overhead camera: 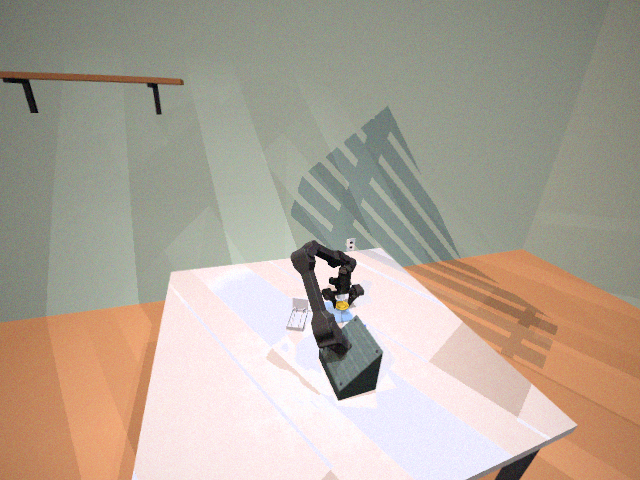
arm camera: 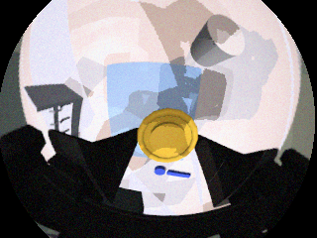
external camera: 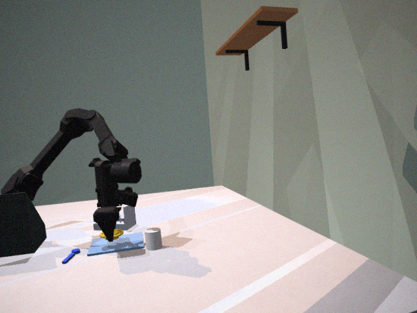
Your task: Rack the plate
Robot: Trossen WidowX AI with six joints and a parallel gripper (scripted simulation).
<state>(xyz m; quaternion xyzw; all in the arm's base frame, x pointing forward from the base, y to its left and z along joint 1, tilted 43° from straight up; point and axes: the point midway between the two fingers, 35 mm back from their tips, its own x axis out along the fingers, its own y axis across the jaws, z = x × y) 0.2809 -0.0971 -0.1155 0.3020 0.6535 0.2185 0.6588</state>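
Now: the grey dish rack 10 mm ahead of my gripper tip, 210 mm to the left of it and 10 mm below it. Round my gripper tip: blue spoon 110 mm behind, 10 mm to the right, 30 mm below; then yellow plate 10 mm above; then grey cup 110 mm ahead, 60 mm to the right, 10 mm below.
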